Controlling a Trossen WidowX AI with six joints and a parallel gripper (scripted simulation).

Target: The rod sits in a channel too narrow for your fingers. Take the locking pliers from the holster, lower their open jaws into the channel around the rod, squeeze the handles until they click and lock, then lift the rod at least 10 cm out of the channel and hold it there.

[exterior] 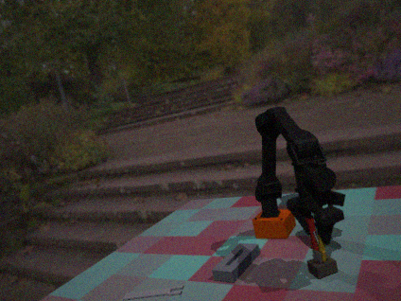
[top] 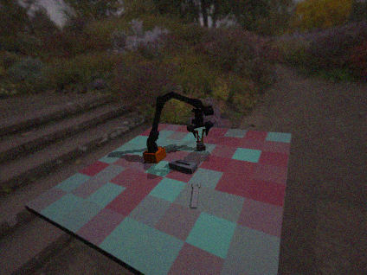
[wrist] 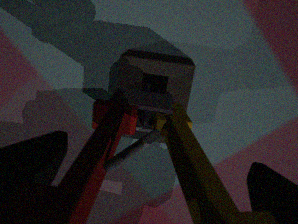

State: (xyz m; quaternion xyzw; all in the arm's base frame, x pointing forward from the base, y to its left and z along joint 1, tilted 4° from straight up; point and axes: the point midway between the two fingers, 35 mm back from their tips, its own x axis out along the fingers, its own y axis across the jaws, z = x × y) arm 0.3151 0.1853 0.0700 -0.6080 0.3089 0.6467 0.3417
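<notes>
Now: the yellow handle 10 mm to the left of my gripper tip and 10 mm ahead of it. Round my gripper tip: channel block: 260 mm to the right, 80 mm below, 60 mm behind; then dark holster: 90 mm below, 10 mm behind; then yellow rod: 260 mm to the right, 90 mm below, 60 mm behind.
</notes>
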